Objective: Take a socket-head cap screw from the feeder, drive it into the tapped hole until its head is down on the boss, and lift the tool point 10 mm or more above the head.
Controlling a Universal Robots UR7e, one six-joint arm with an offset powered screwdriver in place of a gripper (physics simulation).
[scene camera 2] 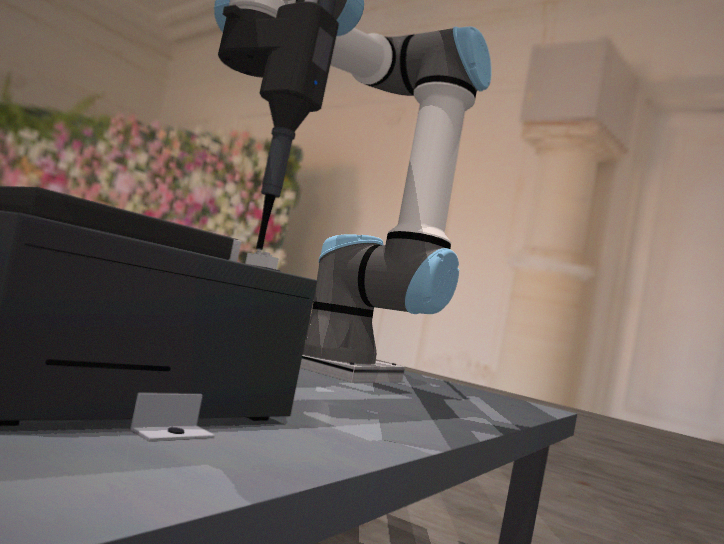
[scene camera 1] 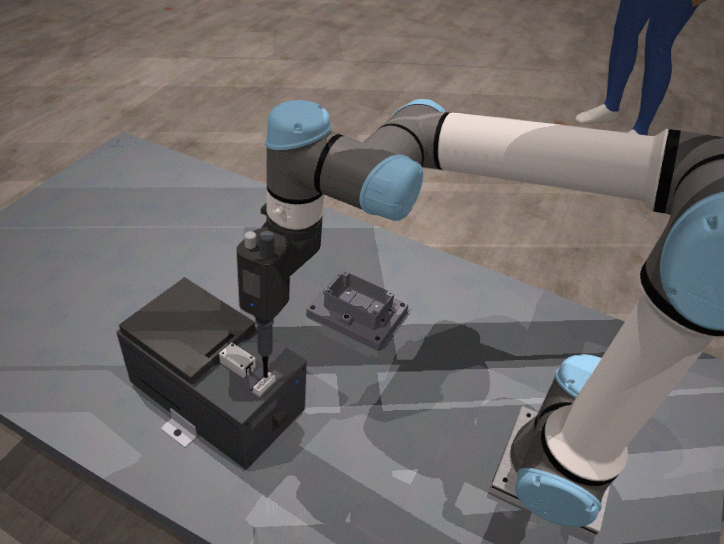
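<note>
The black screw feeder [scene camera 1: 184, 403] [scene camera 2: 158, 315] stands on the table, with a small light pick-up block [scene camera 1: 263, 384] [scene camera 2: 262, 259] on its top. My screwdriver's tool point [scene camera 1: 265, 374] [scene camera 2: 259, 248] is down at this block, with the bit nearly upright, and seems to touch it or stand just above it. Whether a screw is on the bit is too small to tell; no separate screw can be made out. The dark grey housing [scene camera 1: 354, 308] with a small round boss [scene camera 1: 346, 317] on its near side stands behind and right of the feeder, apart from the tool. It does not show in the scene camera 2 view.
A white block [scene camera 1: 237, 358] sits beside the pick-up block, by the feeder's raised lid [scene camera 1: 184, 327]. A light angle bracket [scene camera 1: 178, 431] [scene camera 2: 169, 412] stands at the feeder's side. The arm's base plate [scene camera 1: 506, 494] is at the right. A person's legs [scene camera 1: 655, 64] show beyond the table.
</note>
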